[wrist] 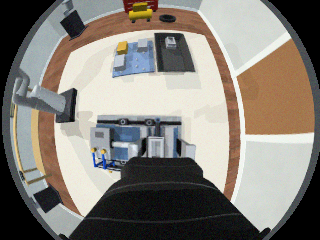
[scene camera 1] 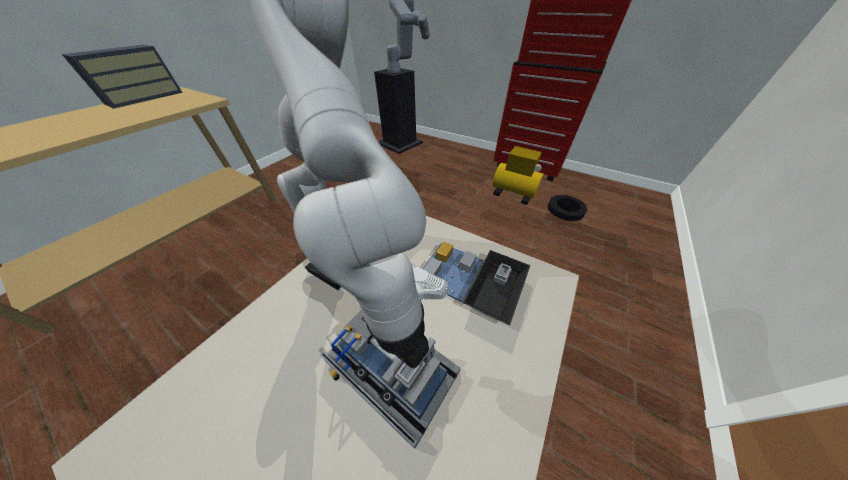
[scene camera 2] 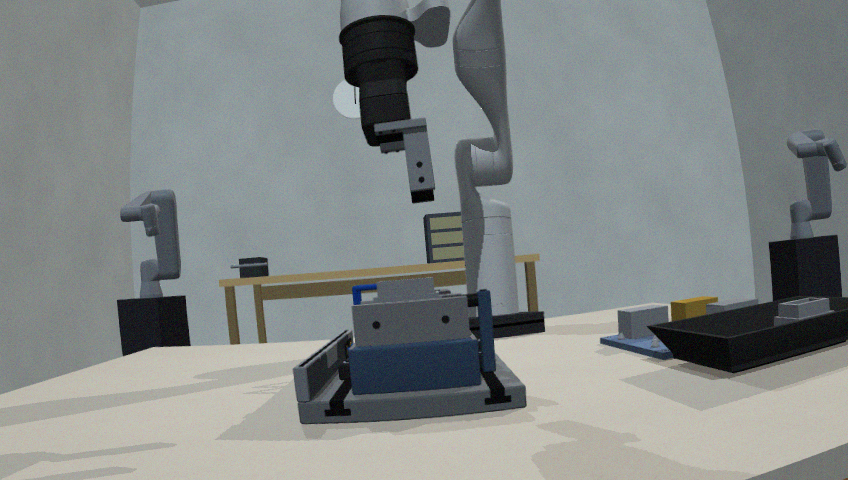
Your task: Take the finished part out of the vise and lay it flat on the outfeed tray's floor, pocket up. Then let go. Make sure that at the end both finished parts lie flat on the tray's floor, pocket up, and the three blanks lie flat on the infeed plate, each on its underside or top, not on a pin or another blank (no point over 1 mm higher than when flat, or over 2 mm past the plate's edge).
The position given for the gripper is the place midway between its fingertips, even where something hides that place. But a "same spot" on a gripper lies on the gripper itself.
Scene:
gripper: wrist 161,144; scene camera 1; scene camera 2
same spot on gripper: (scene camera 1: 414,351) = (scene camera 2: 372,82)
same spot on blue fixture plate: (wrist: 146,60) = (scene camera 1: 461,283)

